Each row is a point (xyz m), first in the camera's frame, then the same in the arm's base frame.
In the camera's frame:
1: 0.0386 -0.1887 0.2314
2: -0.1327 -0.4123 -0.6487
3: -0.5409 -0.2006 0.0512
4: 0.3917 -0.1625 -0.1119
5: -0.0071 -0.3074 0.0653
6: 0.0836 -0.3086 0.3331
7: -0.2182 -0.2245 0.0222
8: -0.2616 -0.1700 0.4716
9: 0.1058 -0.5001 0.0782
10: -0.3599 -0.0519 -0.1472
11: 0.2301 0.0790 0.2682
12: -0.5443 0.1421 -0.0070
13: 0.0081 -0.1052 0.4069
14: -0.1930 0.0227 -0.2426
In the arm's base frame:
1: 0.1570 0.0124 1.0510
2: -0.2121 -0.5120 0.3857
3: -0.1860 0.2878 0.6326
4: 0.3355 -0.4363 0.9513
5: 0.0163 -0.1054 0.9506
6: 0.0918 0.0027 1.2007
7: -0.0336 0.0411 0.7793
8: 0.0340 0.3761 1.0793
9: -0.0817 -0.2444 1.0959
10: 0.0160 0.0929 0.5083
11: 0.4878 0.0034 1.0625
12: 0.0919 0.3783 0.4444
13: 0.2279 0.1752 1.1357
14: 0.1591 -0.0540 0.4866

